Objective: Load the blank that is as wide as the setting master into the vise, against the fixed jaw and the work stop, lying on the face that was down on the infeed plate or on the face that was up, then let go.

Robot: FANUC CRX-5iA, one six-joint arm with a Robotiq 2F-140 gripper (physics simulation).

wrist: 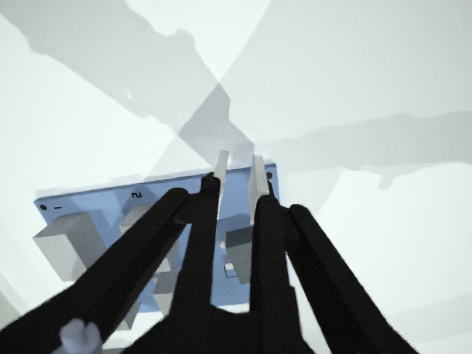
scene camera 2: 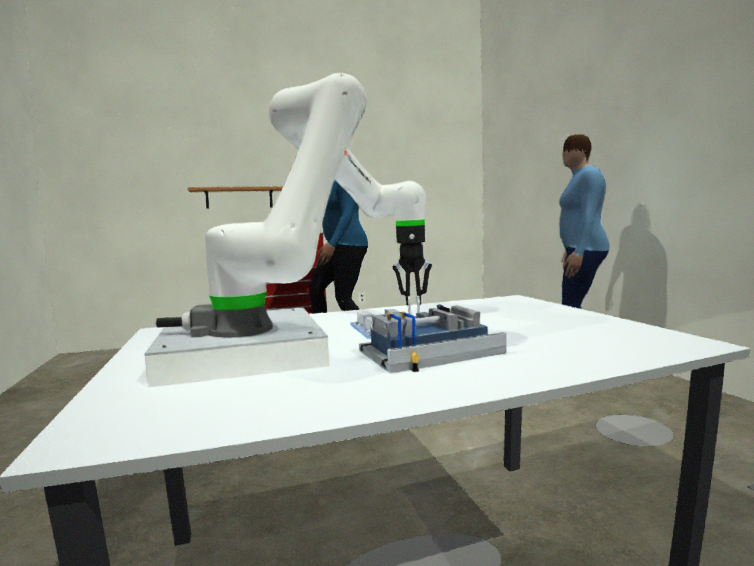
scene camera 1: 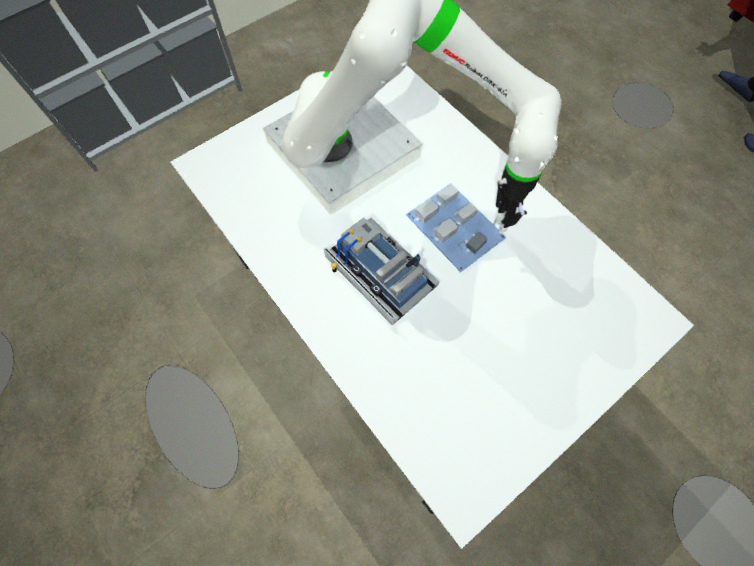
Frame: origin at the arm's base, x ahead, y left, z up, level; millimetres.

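Seen in the pictures: gripper, fingertip midpoint: [wrist: 239, 166] [scene camera 2: 414, 315] [scene camera 1: 500, 227]; arm's base at its link origin: [scene camera 2: 240, 330].
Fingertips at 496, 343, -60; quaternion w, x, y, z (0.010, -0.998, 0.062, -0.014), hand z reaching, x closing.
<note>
Pixels of each thing's middle, then the offset from my fingertips to it, as dx, dy, dz. "spot": a spot on its surface instead. Level surfaces: height alone.
- blue infeed plate at the middle of its body: [wrist: 174, 254] [scene camera 1: 455, 225] -73, -117, -6
- mark 1 at a spot on its surface: [wrist: 62, 245] [scene camera 1: 454, 190] spot: -166, -71, +34
- mark 2 at a spot on its surface: [wrist: 135, 217] spot: -95, -44, +22
- darker grey block at the middle of its body: [wrist: 249, 255] [scene camera 1: 476, 242] +14, -99, +10
- vise at the middle of its body: [scene camera 2: 430, 332] [scene camera 1: 381, 263] -48, -393, +40
- black stop at the middle of its body: [scene camera 1: 411, 262] +7, -326, +80
- white table at its surface level: dz -10
The blue infeed plate [scene camera 1: 461, 258] [wrist: 165, 187] carries several light grey blanks, among them one by mark 1 [scene camera 1: 447, 193] [wrist: 62, 245] and one by mark 2 [scene camera 1: 466, 213] [wrist: 135, 217]. A darker grey block [scene camera 1: 476, 242] [wrist: 240, 255], apparently the setting master, sits near the plate's outer corner. Blank widths cannot be told surely. My gripper [scene camera 1: 501, 225] [scene camera 2: 414, 307] [wrist: 239, 166] points down above that corner, beside the dark block; its fingers stand narrowly open and empty. The vise [scene camera 1: 365, 234] [scene camera 2: 444, 350] shows two jaws [scene camera 1: 392, 266] [scene camera 1: 406, 280] with no blank between them; a black stop [scene camera 1: 413, 260] is beside them.
The vise stands beside the infeed plate on the white table [scene camera 1: 487, 389] [scene camera 2: 578, 359]. Blue hoses [scene camera 1: 347, 243] [scene camera 2: 406, 328] rise at one vise end. The robot's base block [scene camera 1: 377, 170] [scene camera 2: 237, 359] is near both. Two people [scene camera 2: 584, 207] [scene camera 2: 347, 225] stand behind the table.
</note>
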